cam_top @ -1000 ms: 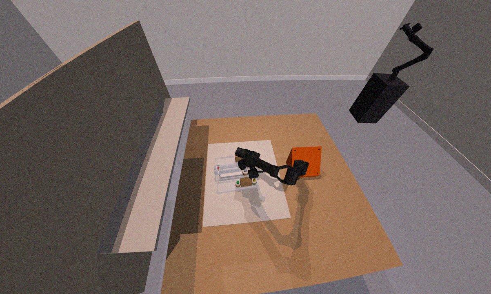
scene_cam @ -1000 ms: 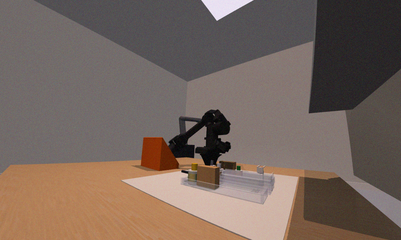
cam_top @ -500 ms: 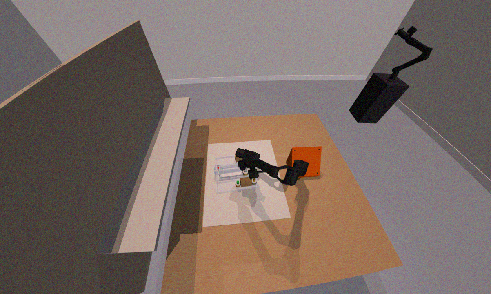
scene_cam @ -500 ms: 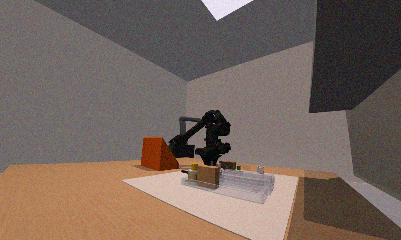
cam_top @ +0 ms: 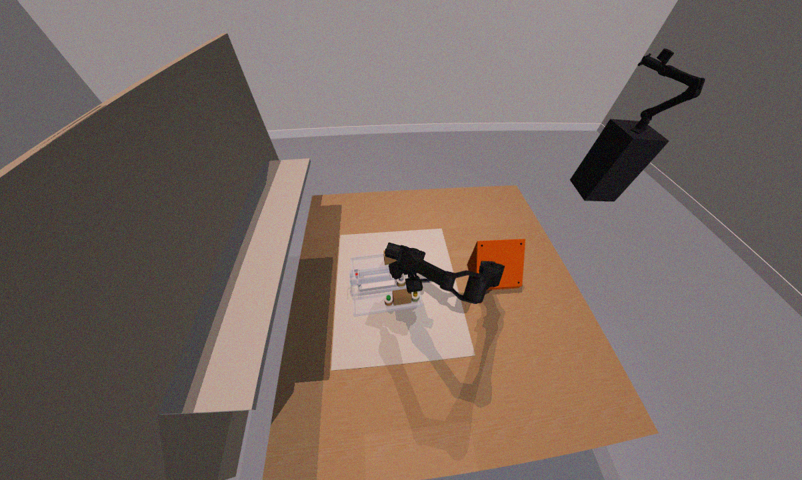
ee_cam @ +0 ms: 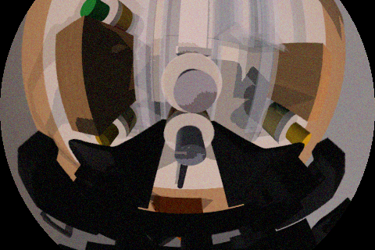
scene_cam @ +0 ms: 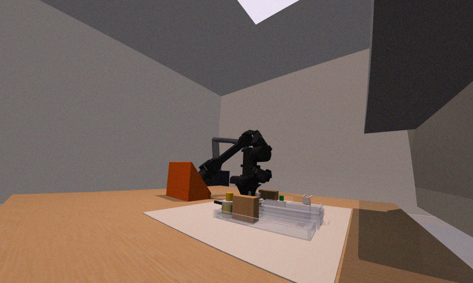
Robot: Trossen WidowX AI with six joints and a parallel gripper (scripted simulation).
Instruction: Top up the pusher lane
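My gripper tip is 11 cm past the black rod, 2 cm to the left of it and 2 cm above it. Round my gripper tip: ledge: 50 cm ahead, 6 cm to the left, 34 cm above.
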